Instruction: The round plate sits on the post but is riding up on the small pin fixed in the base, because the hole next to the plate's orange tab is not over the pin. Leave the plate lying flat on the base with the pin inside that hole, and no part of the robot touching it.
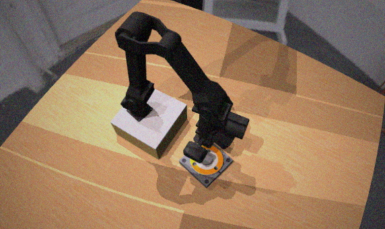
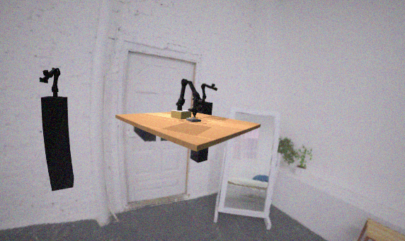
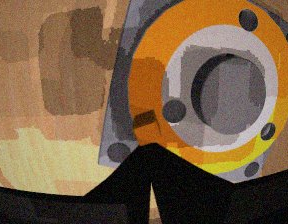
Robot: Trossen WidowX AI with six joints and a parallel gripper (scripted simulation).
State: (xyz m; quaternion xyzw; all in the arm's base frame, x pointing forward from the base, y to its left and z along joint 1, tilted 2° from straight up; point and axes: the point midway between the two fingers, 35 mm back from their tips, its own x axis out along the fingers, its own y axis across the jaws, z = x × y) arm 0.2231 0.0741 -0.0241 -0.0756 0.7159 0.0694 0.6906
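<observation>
The round plate is 30 mm ahead of my gripper tip and 20 mm to the right of it. Also, from my gripper tip: base (40 mm ahead, 40 mm to the right, 10 mm below).
</observation>
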